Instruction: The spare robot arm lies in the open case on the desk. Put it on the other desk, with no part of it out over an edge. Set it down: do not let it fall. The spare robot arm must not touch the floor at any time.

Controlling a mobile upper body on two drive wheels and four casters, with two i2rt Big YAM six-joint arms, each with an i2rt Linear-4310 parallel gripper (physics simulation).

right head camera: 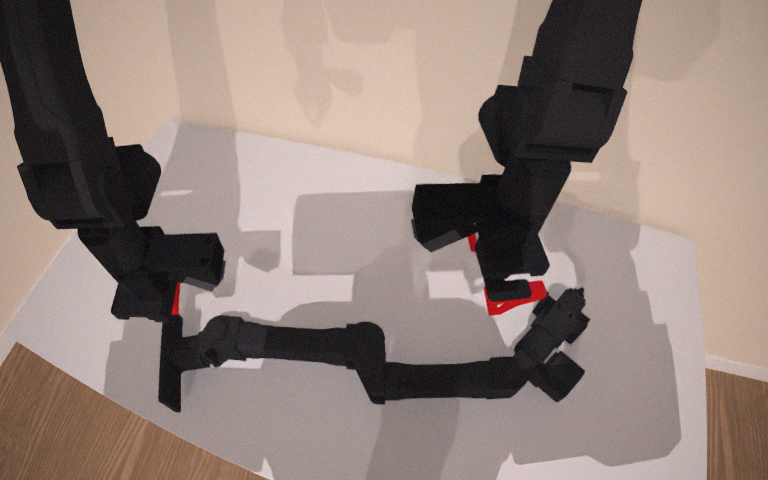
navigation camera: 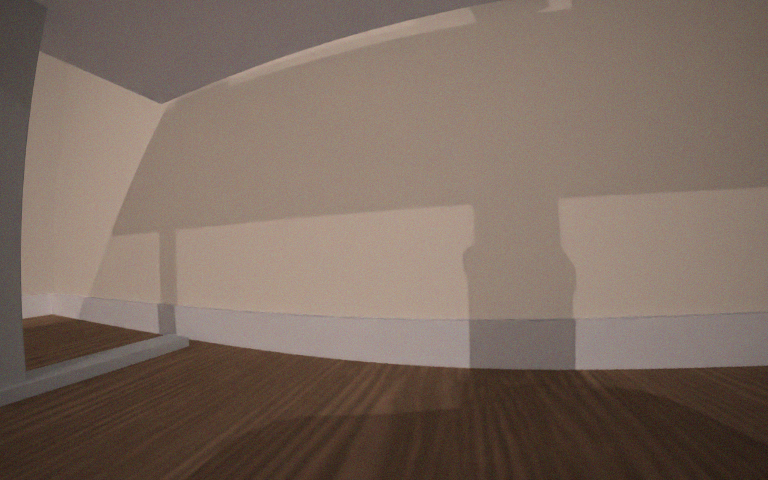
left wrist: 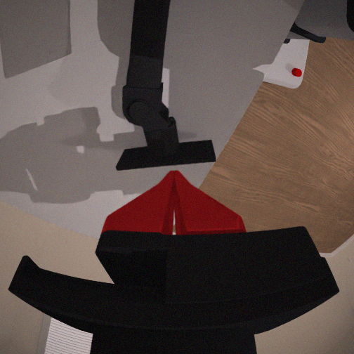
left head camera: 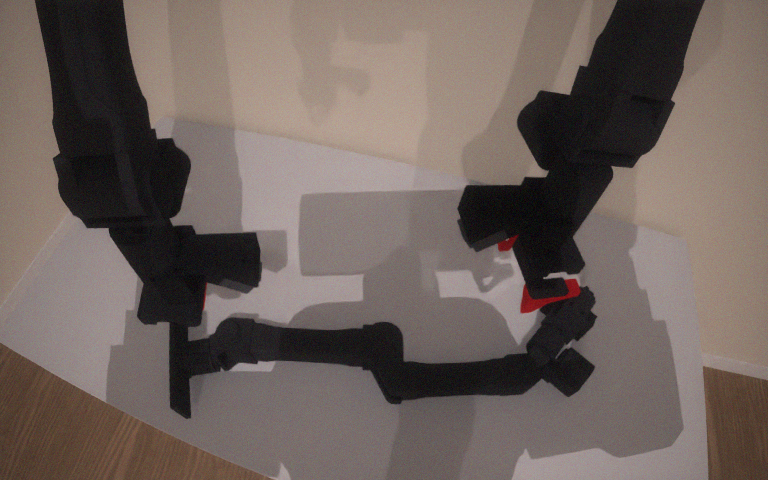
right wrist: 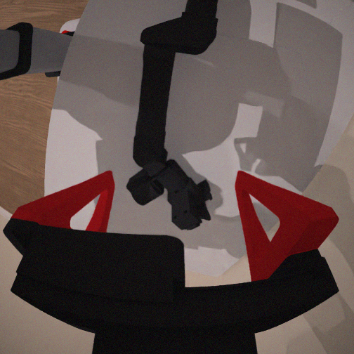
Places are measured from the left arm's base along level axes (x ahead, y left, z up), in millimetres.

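Where they show: left gripper, fingertip midpoint: [right head camera: 173, 312] [left head camera: 195, 316]; right gripper, fingertip midpoint: [right head camera: 484, 281] [left head camera: 514, 279].
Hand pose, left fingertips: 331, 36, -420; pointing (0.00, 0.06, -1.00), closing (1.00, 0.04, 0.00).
Note:
Things, the pixels of their top centre, and the offset from my left fingertips, as dx, dy, dz. "pt": a spot on its surface instead. Level surfaces: height alone.
- white desk, its level: dz -270
- gripper end, surface spot: [right head camera: 557, 325] [left head camera: 568, 322] pt +38, -582, -174
- Brown wooden floor, its level: dz -990
- desk's underside, surface spot: [navigation camera: 169, 39] pt +525, +168, -295
- grey leg, surface spot: [navigation camera: 11, 198] pt +387, +340, -660
The black spare robot arm [left head camera: 464, 378] [right head camera: 441, 379] [left wrist: 148, 45] [right wrist: 155, 100] lies stretched across the white desk [left head camera: 56, 288] [right head camera: 56, 300] [right wrist: 65, 150]. Its flat base plate [left head camera: 180, 390] [right head camera: 169, 384] [left wrist: 190, 151] is at the left end, close to the desk's slanted edge. Its own wrist and gripper end [left head camera: 566, 322] [right head camera: 557, 325] [right wrist: 185, 205] is at the right. My left gripper [left head camera: 205, 297] [right head camera: 175, 300] [left wrist: 174, 177] is shut and empty beside the base plate. My right gripper [left head camera: 526, 274] [right head camera: 487, 280] [right wrist: 174, 177] is open and empty near the wrist end. The case does not show.
Brown wooden floor [left head camera: 67, 413] [right head camera: 67, 407] [left wrist: 285, 165] lies past the desk edge. A beige wall [left head camera: 385, 84] [right head camera: 379, 84] stands behind the desk. The navigation camera shows a desk's underside [navigation camera: 169, 39], a grey leg [navigation camera: 11, 198] and a foot bar [navigation camera: 107, 362] at the left.

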